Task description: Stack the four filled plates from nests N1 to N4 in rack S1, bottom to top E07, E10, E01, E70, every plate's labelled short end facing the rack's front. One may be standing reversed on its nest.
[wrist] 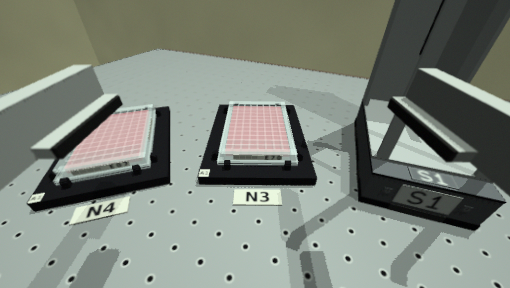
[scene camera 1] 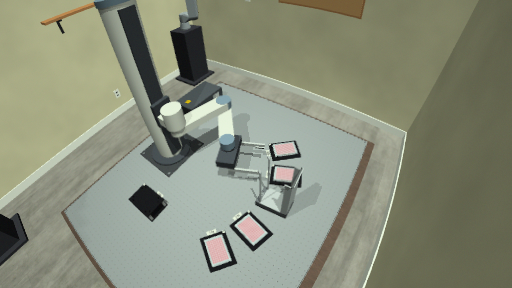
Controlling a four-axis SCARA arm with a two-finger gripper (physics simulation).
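My gripper is open and empty, facing nests N4 and N3 from their tagged sides. The N4 plate, pink-filled, lies on its black nest; its label, seemingly E07, faces me. The N3 plate lies on its nest with label E70 facing me. Rack S1 stands right of N3 in the wrist view, its floor bare. The N2 plate and N1 plate lie on their nests in the scene view, labels too small to read.
A black block lies on the perforated table at the left. The arm's column and a dark grey box stand behind. The rack's tall uprights rise beside N3, close to the right finger in the wrist view.
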